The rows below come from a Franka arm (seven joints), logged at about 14 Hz.
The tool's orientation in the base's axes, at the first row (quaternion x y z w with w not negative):
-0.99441, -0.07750, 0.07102, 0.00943
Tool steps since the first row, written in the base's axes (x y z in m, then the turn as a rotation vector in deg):
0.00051, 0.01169, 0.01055, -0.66, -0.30, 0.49
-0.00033, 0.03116, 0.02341, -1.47, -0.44, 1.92
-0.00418, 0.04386, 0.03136, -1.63, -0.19, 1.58
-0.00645, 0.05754, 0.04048, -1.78, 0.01, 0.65
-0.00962, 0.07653, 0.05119, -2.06, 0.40, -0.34
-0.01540, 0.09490, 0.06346, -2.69, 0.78, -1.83
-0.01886, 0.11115, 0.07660, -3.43, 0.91, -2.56
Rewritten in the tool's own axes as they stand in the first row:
0.00084, -0.01178, -0.01042, -0.76, 0.18, -0.39
0.00125, -0.03153, -0.02288, -1.77, 0.15, -1.69
-0.00165, -0.04490, -0.03010, -1.84, -0.11, -1.33
-0.00302, -0.05903, -0.03870, -1.83, -0.30, -0.39
-0.00466, -0.07859, -0.04870, -1.90, -0.70, 0.63
-0.00918, -0.09798, -0.05988, -2.25, -1.13, 2.20
-0.01187, -0.11496, -0.07226, -2.85, -1.35, 3.03

